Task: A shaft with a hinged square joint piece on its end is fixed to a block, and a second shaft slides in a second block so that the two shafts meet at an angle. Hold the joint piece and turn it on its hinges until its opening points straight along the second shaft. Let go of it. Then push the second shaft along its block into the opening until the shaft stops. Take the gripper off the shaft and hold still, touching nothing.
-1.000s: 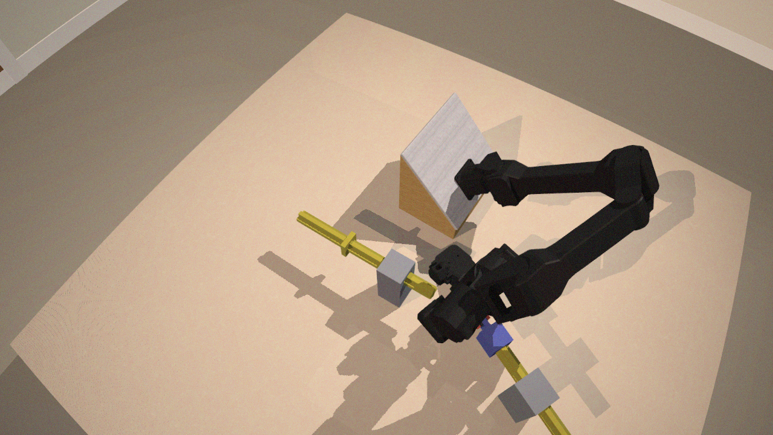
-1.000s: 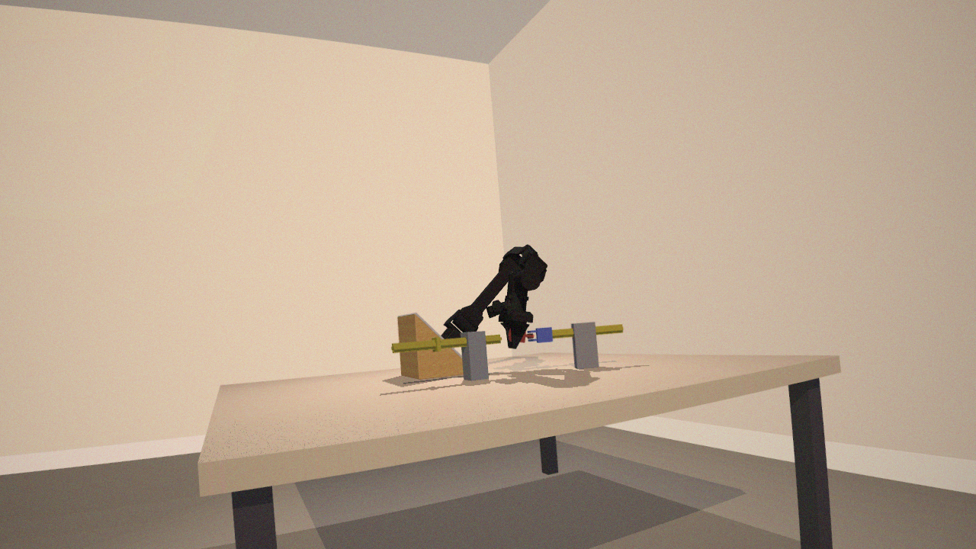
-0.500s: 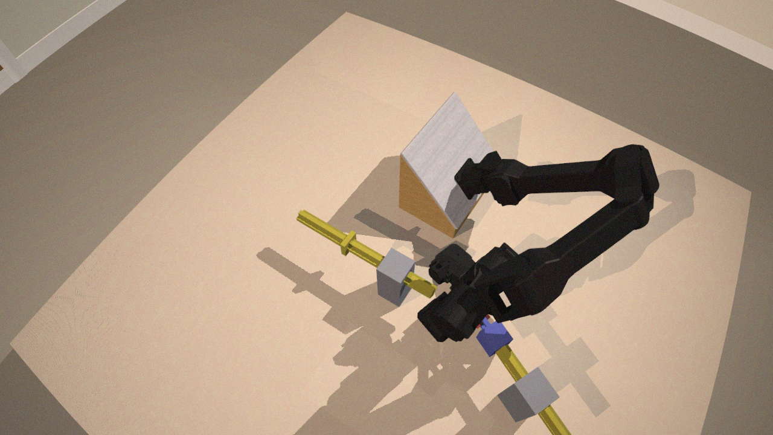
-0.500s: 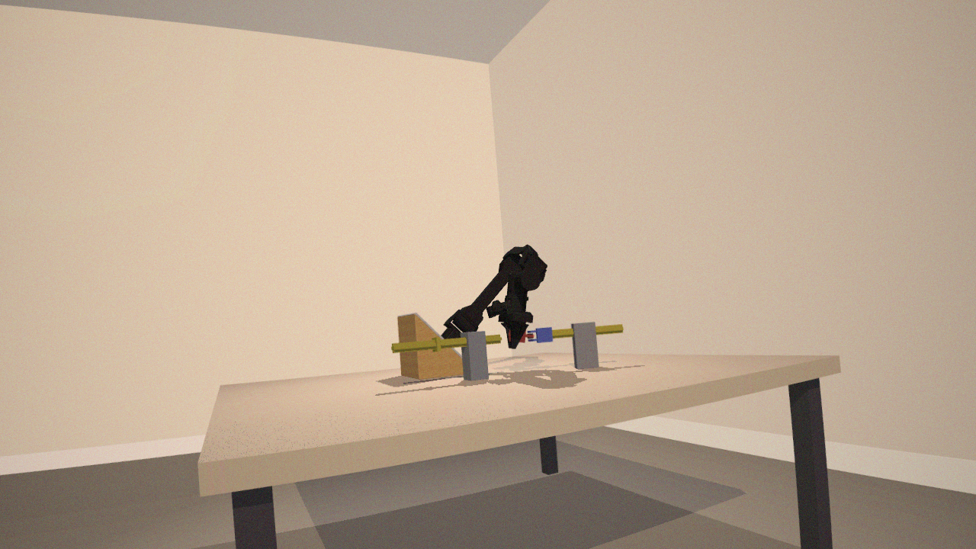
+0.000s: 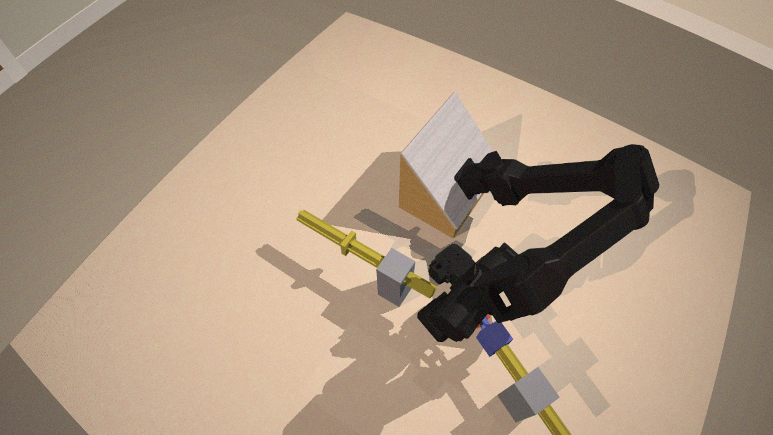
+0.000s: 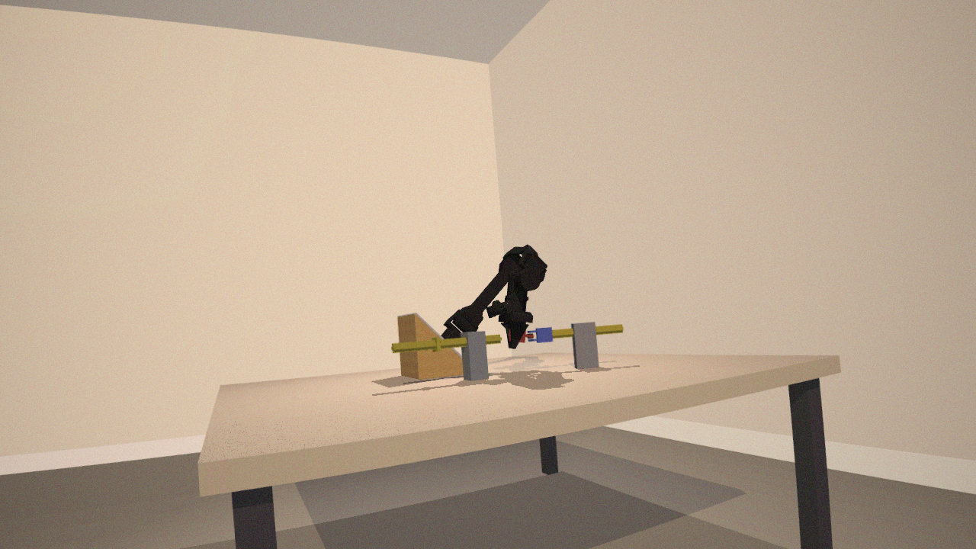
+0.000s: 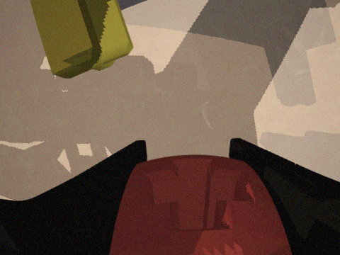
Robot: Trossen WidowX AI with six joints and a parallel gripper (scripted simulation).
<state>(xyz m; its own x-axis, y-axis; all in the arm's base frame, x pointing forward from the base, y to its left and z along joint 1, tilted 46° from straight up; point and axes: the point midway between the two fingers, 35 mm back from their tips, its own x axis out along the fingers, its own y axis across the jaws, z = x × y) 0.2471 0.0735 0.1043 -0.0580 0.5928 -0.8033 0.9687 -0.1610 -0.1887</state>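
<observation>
Right now the red joint piece is 40 mm above my gripper tip, 20 mm to the left of it and 10 mm ahead of it.
</observation>
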